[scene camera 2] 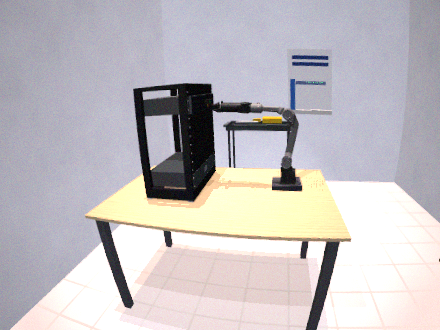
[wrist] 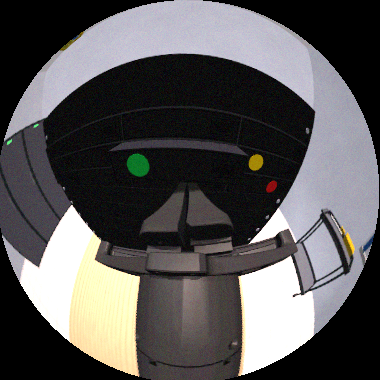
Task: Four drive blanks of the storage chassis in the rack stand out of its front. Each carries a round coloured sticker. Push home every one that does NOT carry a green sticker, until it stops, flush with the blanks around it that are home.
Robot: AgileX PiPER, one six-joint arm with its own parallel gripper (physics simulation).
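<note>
The black rack point(scene camera 2: 186, 145) stands on the table, with the storage chassis point(scene camera 2: 161, 106) near its top. In the wrist view the dark front shows a green sticker point(wrist: 138, 165) at left, a yellow sticker point(wrist: 256, 162) at right and a red sticker point(wrist: 271, 186) lower right. A grey ledge point(wrist: 180, 144) runs above the green sticker, between it and the yellow one. My gripper point(scene camera 2: 214, 106) point(wrist: 188, 184) is shut and empty, its tips at the chassis front, between the green and red stickers. The fourth sticker does not show; the tips hide the front behind them. Blank depths are hard to tell.
The wooden table point(scene camera 2: 240, 220) carries the rack and the arm's base point(scene camera 2: 287, 184). A dark side cart point(scene camera 2: 257, 126) point(wrist: 306, 265) with a yellow object point(scene camera 2: 272, 120) point(wrist: 348, 242) stands behind the table. A grey cabinet point(wrist: 27, 185) is at the left in the wrist view. A larger grey unit point(scene camera 2: 172, 172) sits low in the rack.
</note>
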